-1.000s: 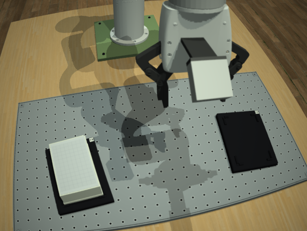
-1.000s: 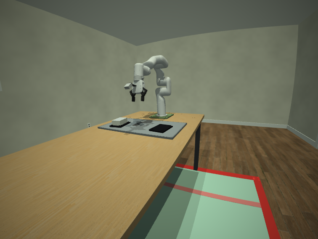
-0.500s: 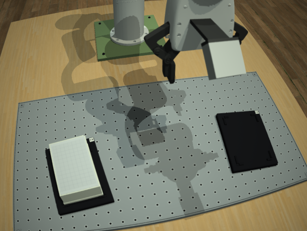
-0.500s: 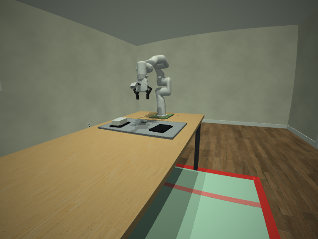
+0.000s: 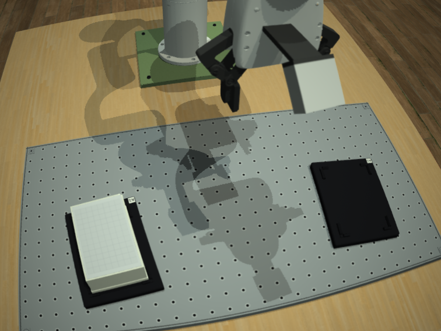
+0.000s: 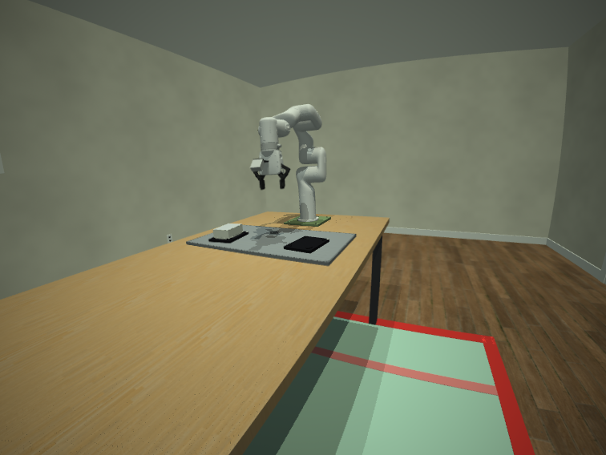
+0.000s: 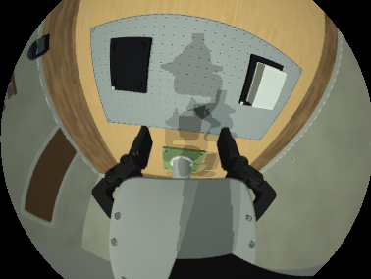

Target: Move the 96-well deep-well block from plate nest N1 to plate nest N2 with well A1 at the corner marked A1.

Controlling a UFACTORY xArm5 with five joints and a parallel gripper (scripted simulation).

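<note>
The deep-well block lies 2 cm ahead of my hand, 23 cm to the right of it and 20 cm below it.
</note>
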